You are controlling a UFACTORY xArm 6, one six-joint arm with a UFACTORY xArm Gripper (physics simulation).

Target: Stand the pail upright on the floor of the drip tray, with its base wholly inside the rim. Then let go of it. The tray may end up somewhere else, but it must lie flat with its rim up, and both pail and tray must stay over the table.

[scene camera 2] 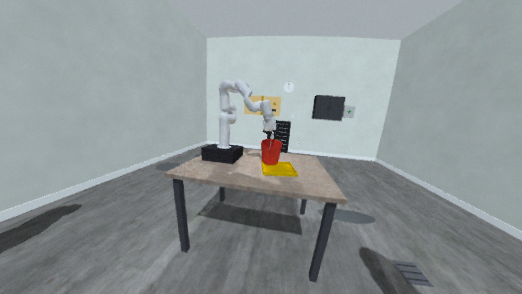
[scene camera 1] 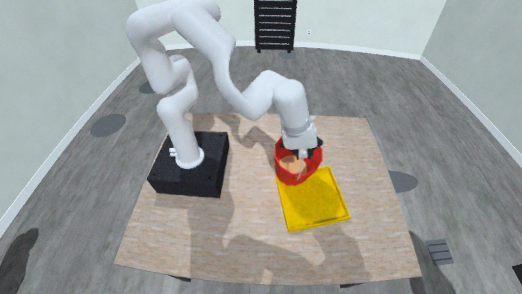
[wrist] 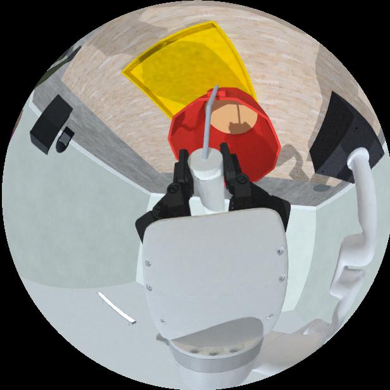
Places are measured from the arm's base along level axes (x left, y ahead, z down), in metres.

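Where they show: gripper, fingertip midpoint: (scene camera 2: 272, 138) (scene camera 1: 303, 155); arm's base, origin of the base link: (scene camera 2: 224, 147) (scene camera 1: 190, 157).
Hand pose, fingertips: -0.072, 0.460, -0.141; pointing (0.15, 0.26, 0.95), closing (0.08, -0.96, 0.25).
Note:
Each offset is from my fingertips to the centre of the thing, as dx, dy, dz. "spot": to the spot under its first point. Level surfaces: height alone.
The red pail {spot: -0.013, -0.047, +0.105} (scene camera 1: 287, 175) (scene camera 2: 270, 152) (wrist: 245, 155) hangs open end up, roughly upright, from its thin grey handle. My gripper (scene camera 1: 302, 153) (scene camera 2: 270, 136) (wrist: 204, 154) is shut on the white grip (wrist: 206, 169) of that handle, above the pail's mouth. The yellow drip tray {-0.027, +0.066, +0.236} (scene camera 1: 320, 205) (scene camera 2: 282, 171) (wrist: 190, 65) lies flat on the table, rim up. In scene camera 1 the pail overlaps the tray's back left corner and hides it. The pail's base appears at the tray's back edge; its exact height and any contact with the rim cannot be told.
The black base block (scene camera 1: 190, 185) (scene camera 2: 220, 153) (wrist: 340, 140) of the arm stands at the left of the wooden table {dz +0.248} (scene camera 1: 240, 215) (scene camera 2: 215, 175) (wrist: 290, 70). The table's right edge lies beyond the tray. A black slatted cabinet stands on the floor behind the table.

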